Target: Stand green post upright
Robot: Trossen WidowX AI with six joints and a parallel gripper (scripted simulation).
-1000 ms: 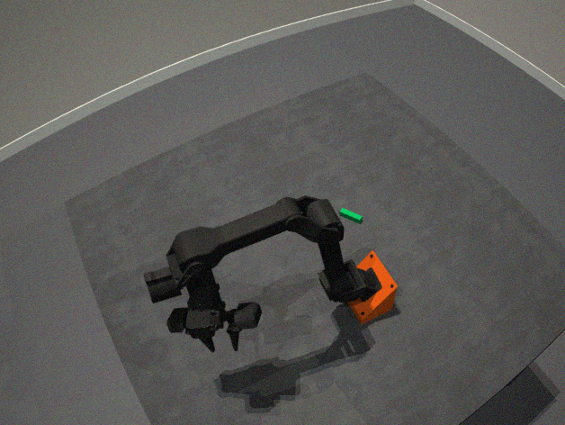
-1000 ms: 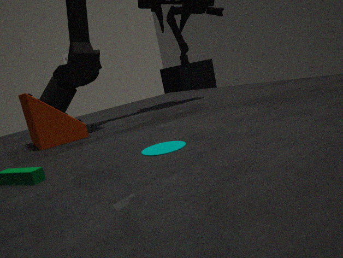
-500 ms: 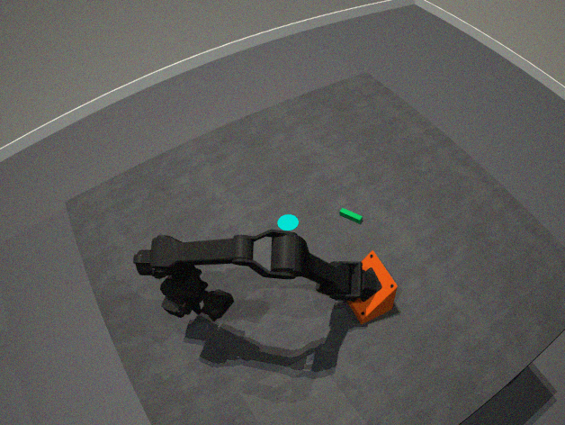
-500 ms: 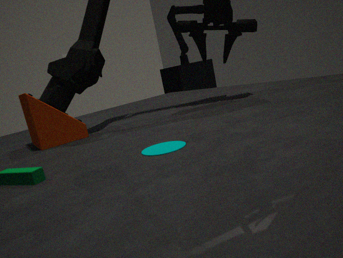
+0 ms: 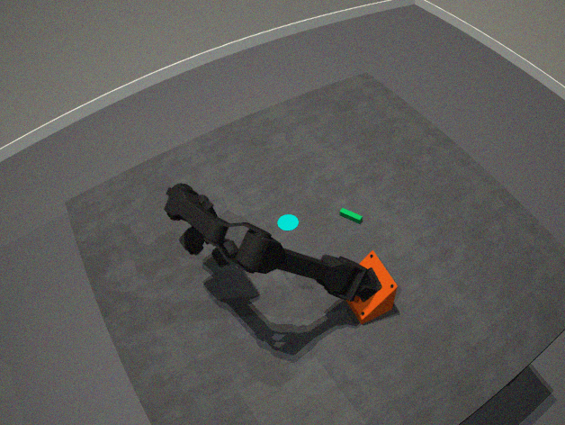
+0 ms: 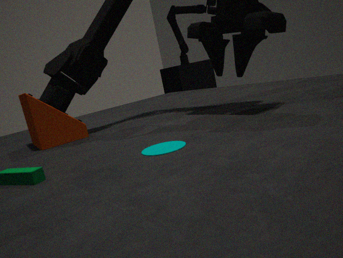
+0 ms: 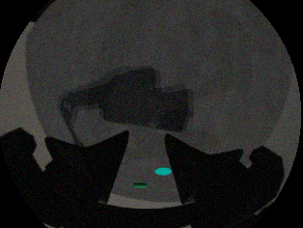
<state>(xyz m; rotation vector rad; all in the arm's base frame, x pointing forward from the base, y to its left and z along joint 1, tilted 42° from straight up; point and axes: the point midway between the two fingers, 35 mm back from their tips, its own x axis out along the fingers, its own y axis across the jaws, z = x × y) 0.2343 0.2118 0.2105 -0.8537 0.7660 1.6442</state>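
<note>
Right now my gripper tip is 4 cm short of the green post, 37 cm to the left of it and 6 cm above it. Round my gripper tip: cyan circle (10 cm ahead, 20 cm to the right, 6 cm below).
</note>
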